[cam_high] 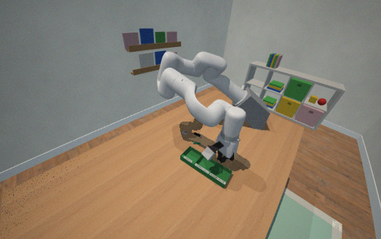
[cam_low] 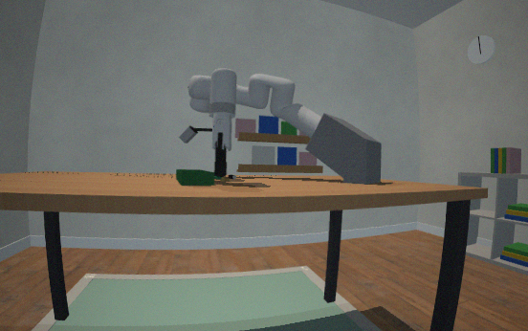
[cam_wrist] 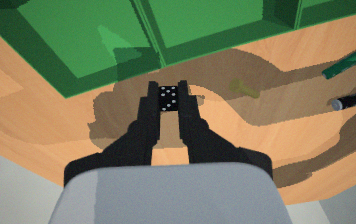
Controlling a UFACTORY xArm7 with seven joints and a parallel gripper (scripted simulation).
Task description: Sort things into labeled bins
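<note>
The white-grey piece is 70 mm behind my hand, 280 mm to the right of it and 30 mm below it. The rest, counted from my hand: black die: 10 mm below; then yellow piece: 30 mm behind, 70 mm to the right, 30 mm below; then green battery: 40 mm behind, 170 mm to the right, 40 mm below.
</note>
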